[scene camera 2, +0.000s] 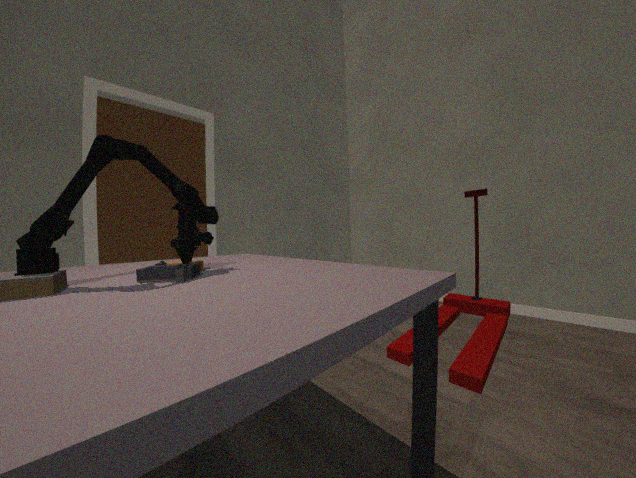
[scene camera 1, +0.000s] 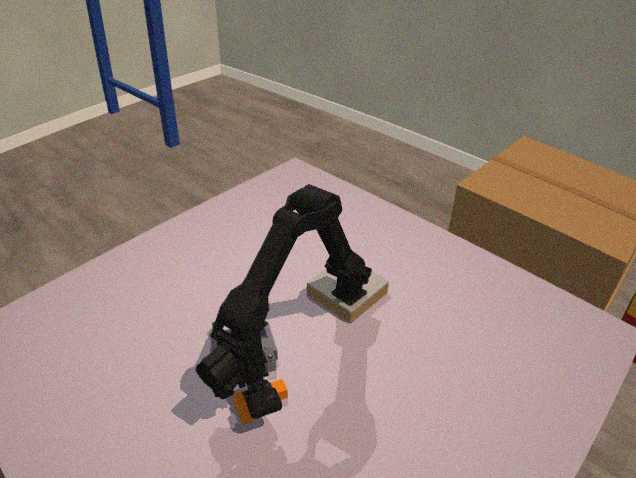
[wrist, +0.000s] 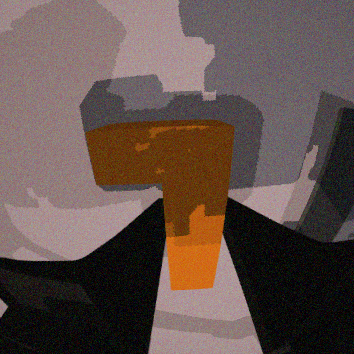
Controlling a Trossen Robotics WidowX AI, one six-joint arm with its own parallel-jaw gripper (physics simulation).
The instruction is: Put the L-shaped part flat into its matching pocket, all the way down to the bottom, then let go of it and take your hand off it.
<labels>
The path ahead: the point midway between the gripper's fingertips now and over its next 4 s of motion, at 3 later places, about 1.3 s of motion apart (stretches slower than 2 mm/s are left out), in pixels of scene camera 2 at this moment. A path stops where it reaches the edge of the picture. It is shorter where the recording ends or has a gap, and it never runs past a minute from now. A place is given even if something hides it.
My gripper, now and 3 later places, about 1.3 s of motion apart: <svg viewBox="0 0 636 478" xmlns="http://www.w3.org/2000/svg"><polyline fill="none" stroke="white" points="187,267 181,250 172,258 172,265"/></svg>
</labels>
